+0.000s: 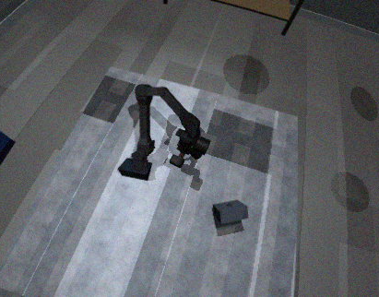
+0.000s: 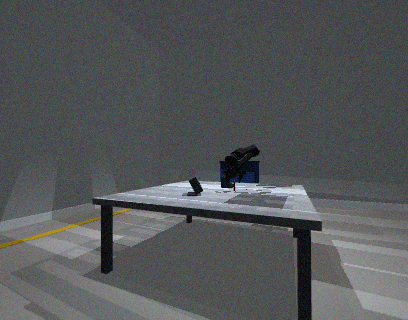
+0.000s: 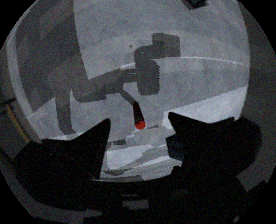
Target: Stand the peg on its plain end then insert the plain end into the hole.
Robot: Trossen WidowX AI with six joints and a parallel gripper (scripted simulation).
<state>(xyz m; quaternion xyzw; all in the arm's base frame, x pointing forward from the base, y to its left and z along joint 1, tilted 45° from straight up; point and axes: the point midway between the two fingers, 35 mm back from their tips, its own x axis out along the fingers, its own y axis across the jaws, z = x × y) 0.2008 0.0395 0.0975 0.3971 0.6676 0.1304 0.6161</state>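
The red peg is 10 mm below my gripper tip. Also, from my gripper tip: dark sloped panel (250 mm to the right, 250 mm ahead).
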